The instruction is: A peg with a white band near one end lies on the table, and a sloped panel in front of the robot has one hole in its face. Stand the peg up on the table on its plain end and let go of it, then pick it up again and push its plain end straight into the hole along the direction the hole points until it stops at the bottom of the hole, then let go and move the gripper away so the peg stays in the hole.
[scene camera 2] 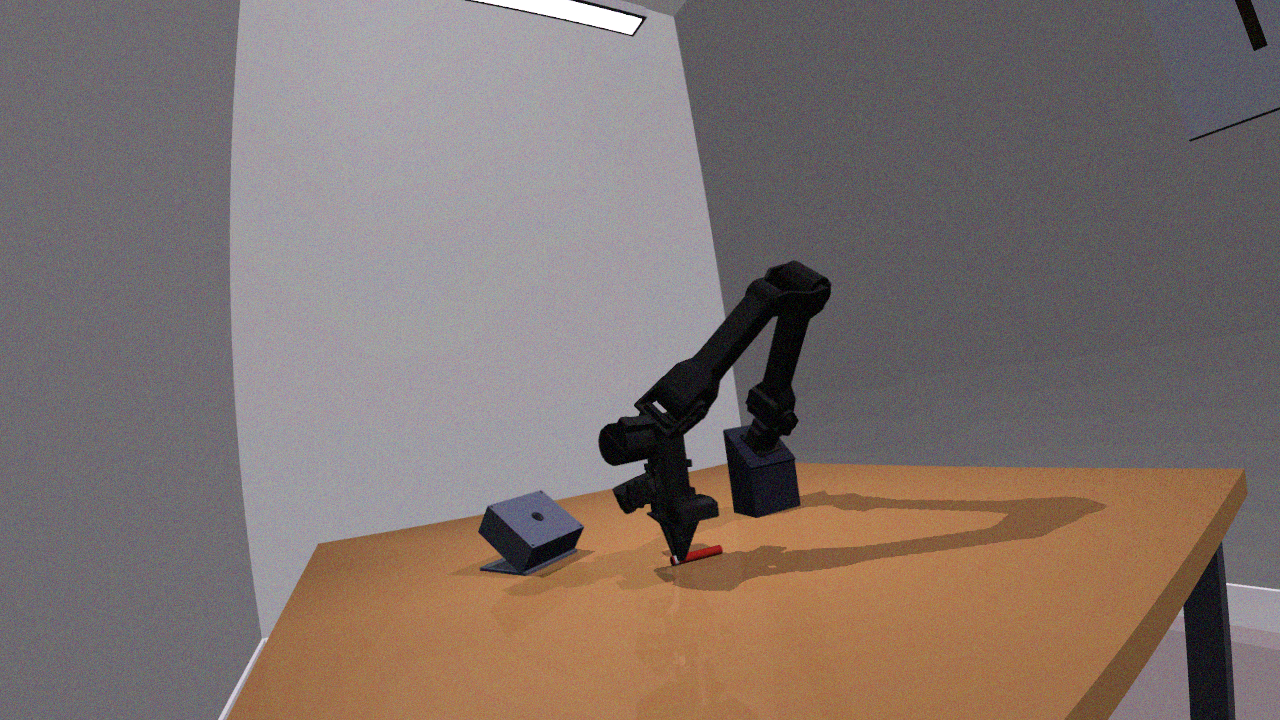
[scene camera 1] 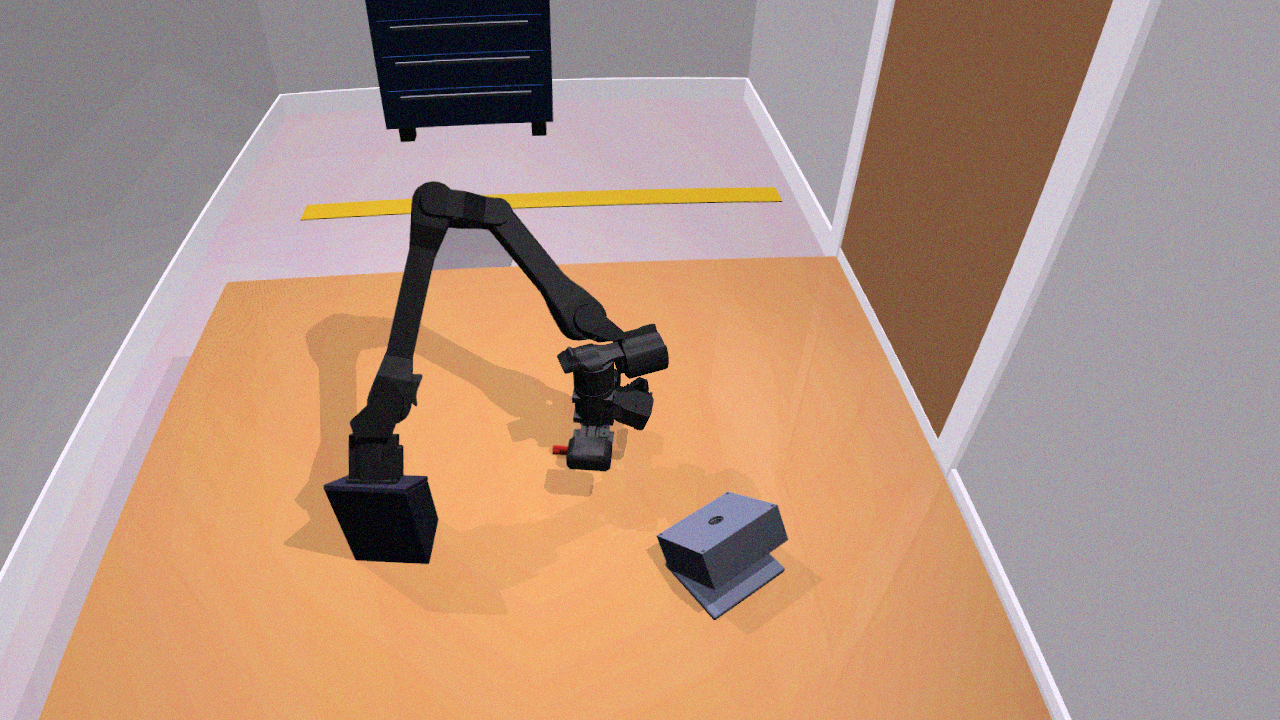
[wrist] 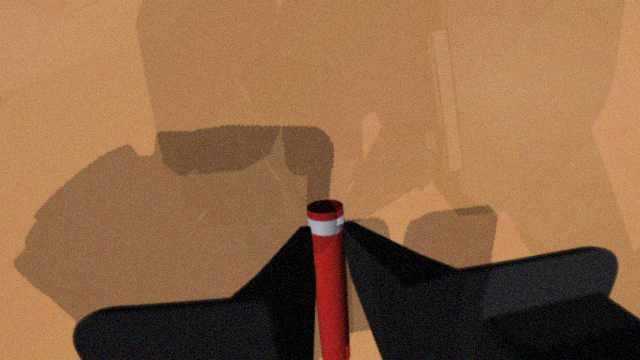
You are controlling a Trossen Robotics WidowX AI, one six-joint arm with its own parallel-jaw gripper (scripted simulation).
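In scene camera 2 the gripper (679,559) can be seen. Scene camera 1 shows the gripper too, as does the wrist view, and on the gripper (scene camera 1: 608,439) and (wrist: 561,298) are the same spot.
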